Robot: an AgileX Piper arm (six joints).
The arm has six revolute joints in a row. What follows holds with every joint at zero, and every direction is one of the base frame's.
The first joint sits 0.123 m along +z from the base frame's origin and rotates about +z.
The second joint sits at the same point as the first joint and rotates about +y.
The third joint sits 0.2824 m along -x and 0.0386 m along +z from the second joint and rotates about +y.
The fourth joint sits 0.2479 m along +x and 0.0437 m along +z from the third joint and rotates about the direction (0.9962, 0, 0.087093).
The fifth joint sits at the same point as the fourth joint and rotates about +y.
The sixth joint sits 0.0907 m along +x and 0.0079 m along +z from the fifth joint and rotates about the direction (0.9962, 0, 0.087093).
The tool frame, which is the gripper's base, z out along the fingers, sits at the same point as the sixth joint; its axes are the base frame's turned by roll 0, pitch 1.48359 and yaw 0 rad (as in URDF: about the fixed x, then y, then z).
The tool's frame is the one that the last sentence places.
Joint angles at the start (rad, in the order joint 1, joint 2, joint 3, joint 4, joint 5, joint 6): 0.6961, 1.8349, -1.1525, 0.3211, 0.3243, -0.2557
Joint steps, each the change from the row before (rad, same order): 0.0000, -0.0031, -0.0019, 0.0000, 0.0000, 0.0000; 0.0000, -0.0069, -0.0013, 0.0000, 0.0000, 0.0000; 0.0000, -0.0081, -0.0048, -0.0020, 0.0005, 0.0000; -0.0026, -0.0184, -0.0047, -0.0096, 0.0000, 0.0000; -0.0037, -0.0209, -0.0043, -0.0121, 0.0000, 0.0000; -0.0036, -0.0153, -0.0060, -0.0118, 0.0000, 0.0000; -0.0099, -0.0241, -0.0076, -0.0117, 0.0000, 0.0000; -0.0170, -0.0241, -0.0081, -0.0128, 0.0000, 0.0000; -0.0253, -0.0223, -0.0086, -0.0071, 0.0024, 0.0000; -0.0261, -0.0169, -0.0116, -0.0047, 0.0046, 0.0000; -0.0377, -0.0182, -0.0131, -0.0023, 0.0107, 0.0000; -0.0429, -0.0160, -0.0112, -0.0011, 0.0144, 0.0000
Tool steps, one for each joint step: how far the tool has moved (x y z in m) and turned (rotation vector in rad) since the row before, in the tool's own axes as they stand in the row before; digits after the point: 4 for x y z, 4 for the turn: -0.0012, 0.0002, -0.0013, -0.0002, -0.0050, -0.0005; -0.0017, 0.0003, -0.0025, -0.0004, -0.0081, -0.0008; -0.0030, 0.0004, -0.0033, -0.0001, -0.0122, -0.0032; -0.0048, -0.0003, -0.0070, 0.0036, -0.0225, -0.0094; -0.0052, -0.0008, -0.0079, 0.0054, -0.0244, -0.0111; -0.0047, -0.0010, -0.0061, 0.0056, -0.0205, -0.0105; -0.0069, -0.0032, -0.0096, 0.0102, -0.0313, -0.0068; -0.0071, -0.0060, -0.0099, 0.0163, -0.0320, -0.0031; -0.0067, -0.0090, -0.0095, 0.0207, -0.0291, 0.0077; -0.0064, -0.0094, -0.0080, 0.0206, -0.0246, 0.0102; -0.0065, -0.0135, -0.0090, 0.0278, -0.0220, 0.0192; -0.0050, -0.0153, -0.0083, 0.0310, -0.0145, 0.0233
